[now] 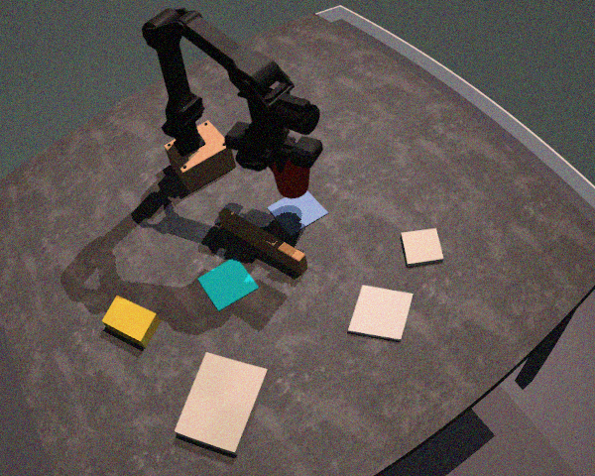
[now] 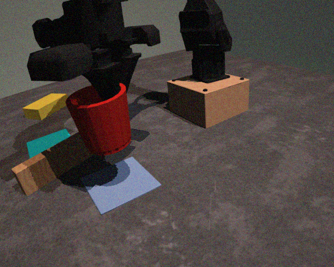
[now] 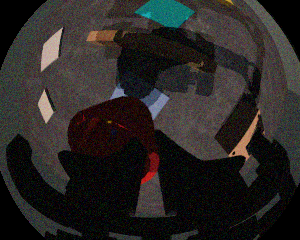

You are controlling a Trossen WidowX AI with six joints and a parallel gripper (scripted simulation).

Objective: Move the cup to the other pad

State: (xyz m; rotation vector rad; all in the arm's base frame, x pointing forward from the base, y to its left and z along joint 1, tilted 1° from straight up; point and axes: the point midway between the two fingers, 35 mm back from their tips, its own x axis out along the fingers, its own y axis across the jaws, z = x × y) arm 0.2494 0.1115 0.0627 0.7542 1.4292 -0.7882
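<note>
My gripper tip is now 19 cm to the left of the cyan pad, 11 cm above it and 10 cm short of it. Round my gripper tip: yellow block 41 cm to the right, 9 cm below, 9 cm ahead; then wooden bar 9 cm to the right, 9 cm below, 6 cm ahead; then red cup 3 cm ahead, 2 cm to the left.
</note>
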